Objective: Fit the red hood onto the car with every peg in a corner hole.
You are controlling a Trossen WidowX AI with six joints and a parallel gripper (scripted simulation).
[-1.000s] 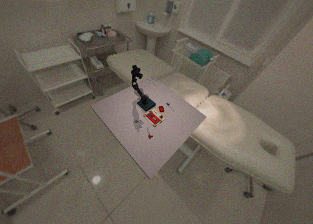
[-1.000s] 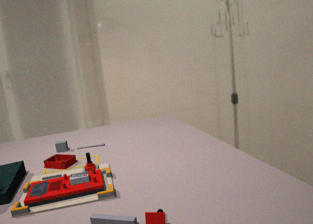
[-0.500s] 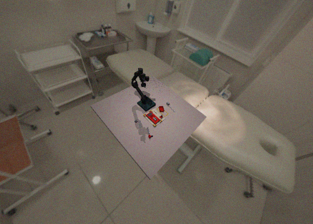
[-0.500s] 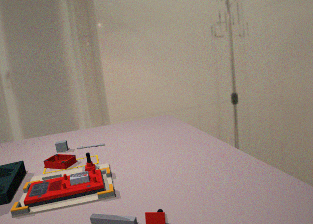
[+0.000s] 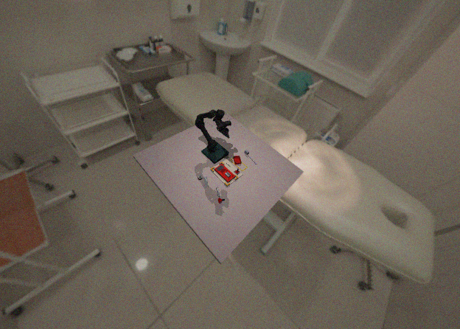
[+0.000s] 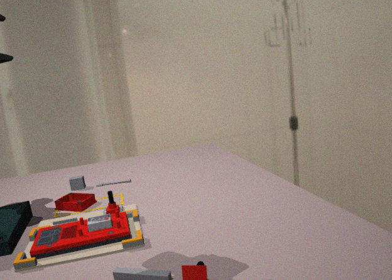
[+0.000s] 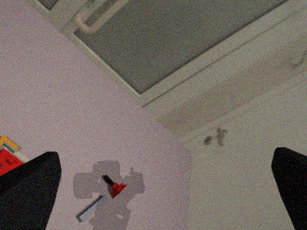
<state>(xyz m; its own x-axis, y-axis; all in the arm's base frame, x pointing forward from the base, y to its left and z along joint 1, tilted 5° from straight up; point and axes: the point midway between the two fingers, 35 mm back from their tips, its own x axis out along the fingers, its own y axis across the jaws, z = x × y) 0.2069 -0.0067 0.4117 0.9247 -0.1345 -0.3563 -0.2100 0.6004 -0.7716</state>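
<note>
Right now my gripper tip is 3 cm short of the red hood, 20 cm to the right of it and 43 cm above it. Also, from my gripper tip: grey engine block 12 cm ahead, 1 cm to the right, 41 cm below.
</note>
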